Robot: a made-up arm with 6 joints.
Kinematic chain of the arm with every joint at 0, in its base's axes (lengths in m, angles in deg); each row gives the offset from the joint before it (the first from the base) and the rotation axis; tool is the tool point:
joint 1: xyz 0 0 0.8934 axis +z
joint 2: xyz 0.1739 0 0 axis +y
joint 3: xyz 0 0 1.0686 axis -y
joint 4: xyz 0 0 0.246 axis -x
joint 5: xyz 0.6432 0 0 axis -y
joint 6: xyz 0.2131 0 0 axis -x
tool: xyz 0 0 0
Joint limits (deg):
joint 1: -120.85..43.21
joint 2: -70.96..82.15
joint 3: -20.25..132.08
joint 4: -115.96..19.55
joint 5: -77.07..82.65
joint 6: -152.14..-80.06
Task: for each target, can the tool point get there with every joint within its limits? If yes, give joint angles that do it. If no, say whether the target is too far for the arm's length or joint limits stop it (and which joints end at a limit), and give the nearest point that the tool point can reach.
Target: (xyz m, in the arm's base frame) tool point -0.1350 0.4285 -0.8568
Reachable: no: joint limits stop it (at a limit: joint 1, joint 2, joint 3) | nearest point 0.8351 0.8535 0.2073 | short by 1.501 m
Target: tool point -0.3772 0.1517 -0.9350
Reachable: no: joint limits stop it (at a limit: joint 1, joint 2, joint 3, joint 4) | nearest point -0.6429 -0.9982 0.2104 | short by 1.645 m
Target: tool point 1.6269 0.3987 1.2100
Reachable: yes | joints 9.84 46.47 3.23 -63.75 -36.90 -134.27
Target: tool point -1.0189 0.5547 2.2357
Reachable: yes | joints -21.61 -37.54 89.92 -85.21 -41.41 -121.11
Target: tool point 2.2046 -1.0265 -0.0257
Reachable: no: too far | nearest point 1.7286 -0.8048 0.4406 | short by 0.702 m
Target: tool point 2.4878 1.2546 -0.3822
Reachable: no: too far | nearest point 1.6945 0.8545 0.4307 | short by 1.204 m
